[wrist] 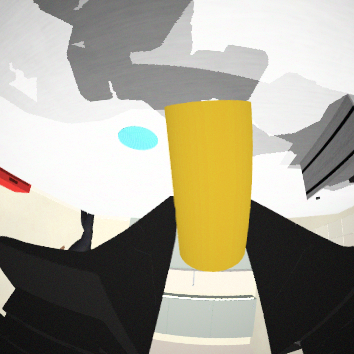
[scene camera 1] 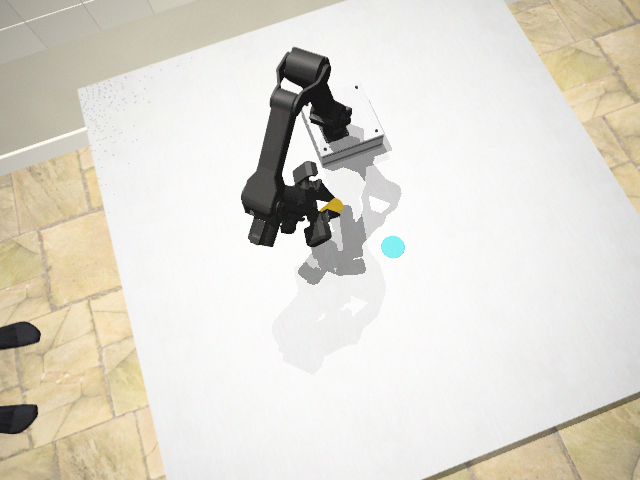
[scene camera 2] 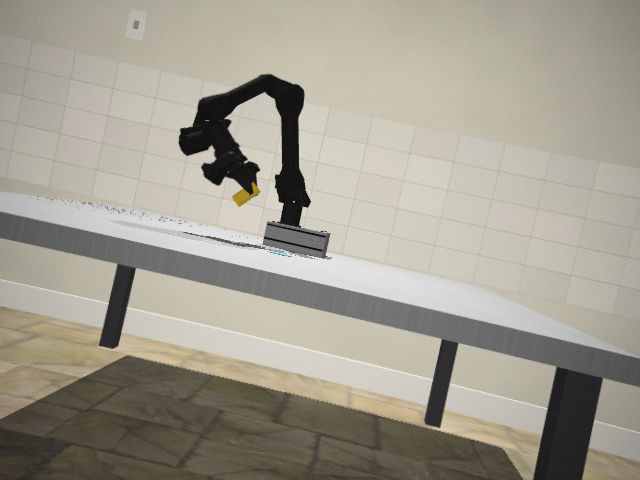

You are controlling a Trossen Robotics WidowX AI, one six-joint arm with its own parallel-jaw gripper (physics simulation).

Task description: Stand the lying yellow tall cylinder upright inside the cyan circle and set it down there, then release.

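Places are measured from the arm's base along level axes (x ahead, y left, z up), in metres.
Where they show: gripper, between the fingertips: (wrist: 208, 204) (scene camera 1: 337, 208) (scene camera 2: 254, 195); arm's base, origin of its link: (scene camera 1: 333, 129) (scene camera 2: 289, 225).
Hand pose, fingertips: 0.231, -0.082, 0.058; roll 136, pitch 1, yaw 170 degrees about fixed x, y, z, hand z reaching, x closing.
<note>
Things, the pixels of their centre, and the offset from my fingertips, as dx, dy, dz. "spot": a spot on its surface instead. Level surfaces: height alone.
- yellow tall cylinder, middle of its body: (wrist: 211, 185) (scene camera 1: 329, 211) (scene camera 2: 246, 194) -0.002, -0.021, -0.003
- cyan circle, a spot on its surface: (wrist: 138, 137) (scene camera 2: 278, 253) (scene camera 1: 391, 246) spot: +0.102, +0.105, -0.126
- white table, height of its surface: dz -0.127
The yellow tall cylinder (scene camera 1: 332, 205) (scene camera 2: 245, 195) (wrist: 211, 185) is held in the air, well above the table. In the scene camera 2 view it is tilted, nearer to lying than to upright, with its left end lower. My gripper (scene camera 2: 252, 190) (wrist: 208, 204) is shut on it near one end, a black finger on each side in the wrist view. The cyan circle (scene camera 1: 392, 246) (scene camera 2: 279, 253) (wrist: 138, 137) lies flat on the table, apart from the cylinder, to its right in the scene camera 1 view. In that view the gripper partly hides the cylinder.
The arm's base plate (scene camera 1: 364, 111) (scene camera 2: 295, 240) stands on the white table (scene camera 1: 465, 310) (scene camera 2: 413, 289), behind the cyan circle. Shadows of the arm fall across the table. A red object (wrist: 14, 181) shows at the left edge of the wrist view.
</note>
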